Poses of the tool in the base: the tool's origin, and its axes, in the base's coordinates. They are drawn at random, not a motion.
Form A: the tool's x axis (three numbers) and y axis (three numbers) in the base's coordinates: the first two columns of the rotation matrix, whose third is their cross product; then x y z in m.
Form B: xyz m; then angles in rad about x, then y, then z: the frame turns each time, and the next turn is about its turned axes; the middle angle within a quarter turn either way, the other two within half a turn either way. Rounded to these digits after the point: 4 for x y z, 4 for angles.
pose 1, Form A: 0.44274 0.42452 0.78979 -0.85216 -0.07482 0.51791 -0.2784 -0.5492 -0.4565
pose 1, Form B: -0.2784 -0.5492 -0.4565 1.2215 0.2827 1.0916
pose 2, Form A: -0.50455 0.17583 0.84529 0.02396 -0.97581 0.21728 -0.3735 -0.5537 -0.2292
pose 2, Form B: -0.3735 -0.5537 -0.2292 -0.2601 1.0413 -3.0941
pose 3, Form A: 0.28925 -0.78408 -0.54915 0.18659 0.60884 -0.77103 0.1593 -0.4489 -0.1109
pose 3, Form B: 0.1593 -0.4489 -0.1109 -0.3578 1.2194 -0.5729
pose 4, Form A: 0.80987 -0.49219 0.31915 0.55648 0.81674 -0.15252 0.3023 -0.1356 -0.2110
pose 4, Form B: 0.3023 -0.1356 -0.2110 -0.3115 -0.1867 -0.6020
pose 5, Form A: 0.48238 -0.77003 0.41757 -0.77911 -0.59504 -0.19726 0.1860 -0.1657 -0.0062
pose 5, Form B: 0.1860 -0.1657 -0.0062 2.8877 0.4119 1.0164
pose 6, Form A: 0.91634 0.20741 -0.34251 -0.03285 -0.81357 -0.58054 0.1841 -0.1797 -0.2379
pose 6, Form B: 0.1841 -0.1797 -0.2379 -2.5075 -0.4105 0.0358
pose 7, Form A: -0.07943 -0.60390 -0.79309 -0.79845 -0.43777 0.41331 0.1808 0.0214 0.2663
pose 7, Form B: 0.1808 0.0214 0.2663 -2.1623 -0.6395 1.6700
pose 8, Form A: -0.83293 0.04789 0.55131 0.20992 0.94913 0.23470 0.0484 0.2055 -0.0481
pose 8, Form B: 0.0484 0.2055 -0.0481 -2.7708 -0.5375 -2.8947
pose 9, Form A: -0.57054 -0.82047 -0.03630 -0.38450 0.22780 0.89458 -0.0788 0.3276 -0.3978
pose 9, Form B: -0.0788 0.3276 -0.3978 -2.2750 -0.8121 2.5486
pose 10, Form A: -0.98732 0.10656 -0.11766 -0.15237 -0.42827 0.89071 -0.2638 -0.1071 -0.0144
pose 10, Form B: -0.2638 -0.1071 -0.0144 -1.1157 0.0445 2.9885
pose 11, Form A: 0.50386 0.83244 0.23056 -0.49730 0.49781 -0.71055 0.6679 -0.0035 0.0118
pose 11, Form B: 0.6679 -0.0035 0.0118 -0.3509 -0.7842 0.7788
